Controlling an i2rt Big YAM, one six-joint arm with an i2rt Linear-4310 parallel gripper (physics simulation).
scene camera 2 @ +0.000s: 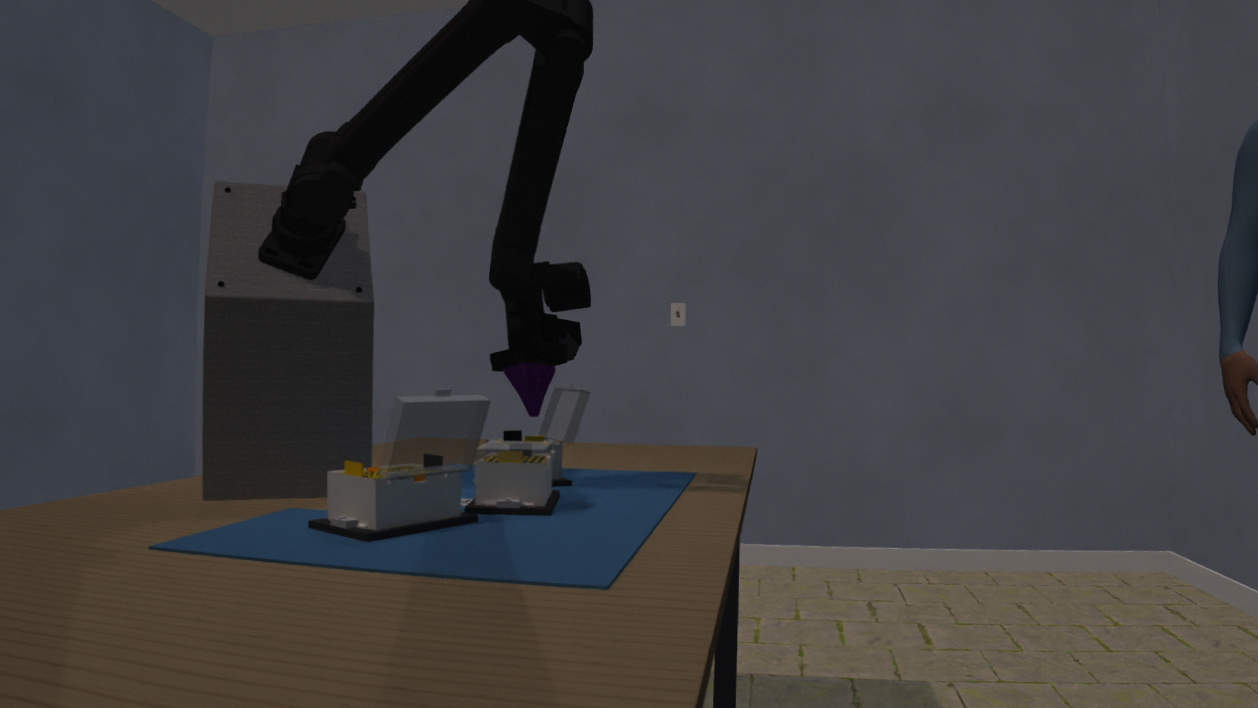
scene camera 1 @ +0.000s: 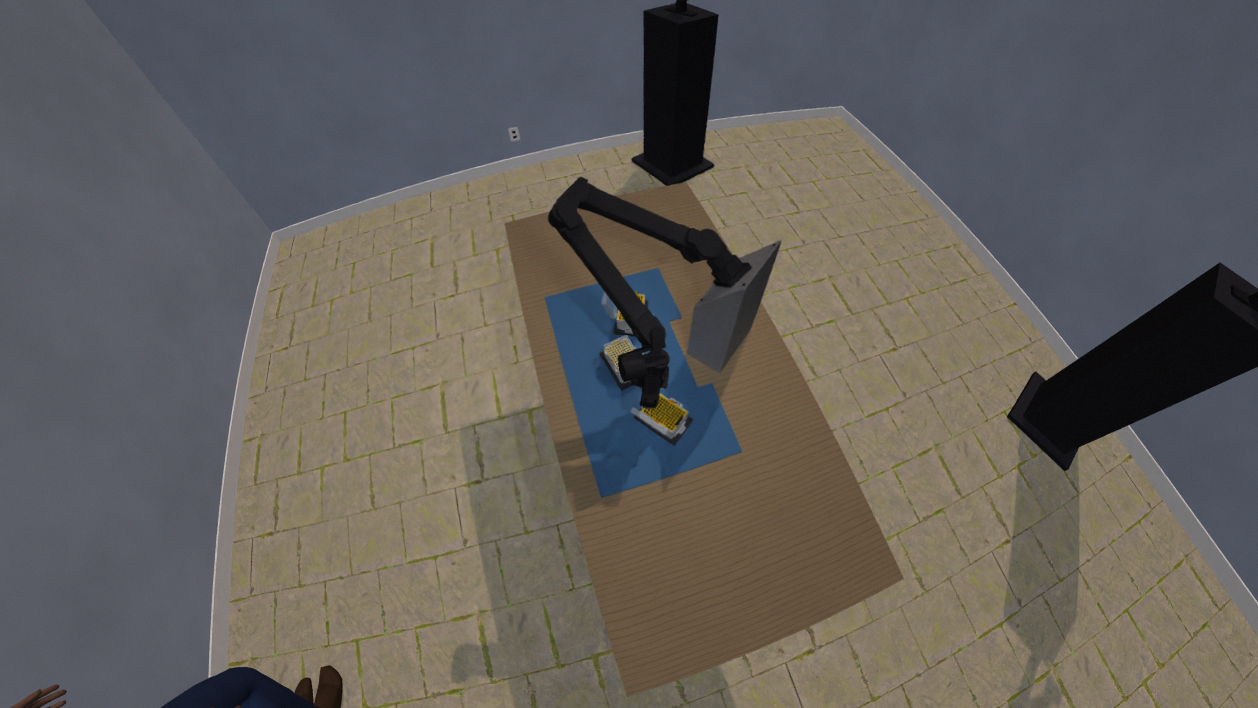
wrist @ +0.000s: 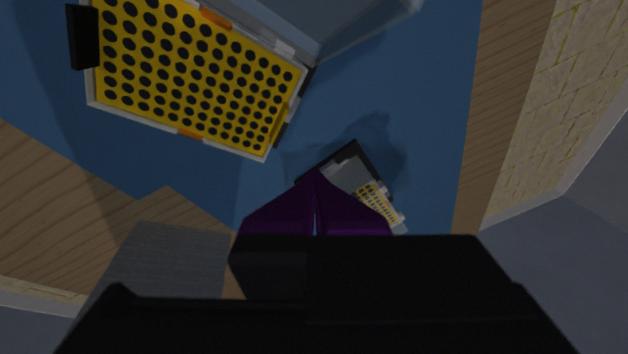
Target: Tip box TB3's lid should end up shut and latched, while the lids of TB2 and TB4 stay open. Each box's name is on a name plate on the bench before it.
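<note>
The middle box, TB3, has its clear lid lying low over its yellow rack; its latch cannot be made out. The near box has its clear lid standing open. The far box also has its lid raised. No name plate is readable, so I cannot tell which of these two is TB2 or TB4. My gripper is shut and empty, its purple tips above the boxes, touching none. In the wrist view it partly hides the middle box.
The boxes stand on a blue mat on the wooden bench. The grey arm stand rises beside the mat. Black pillars and a person are off the bench.
</note>
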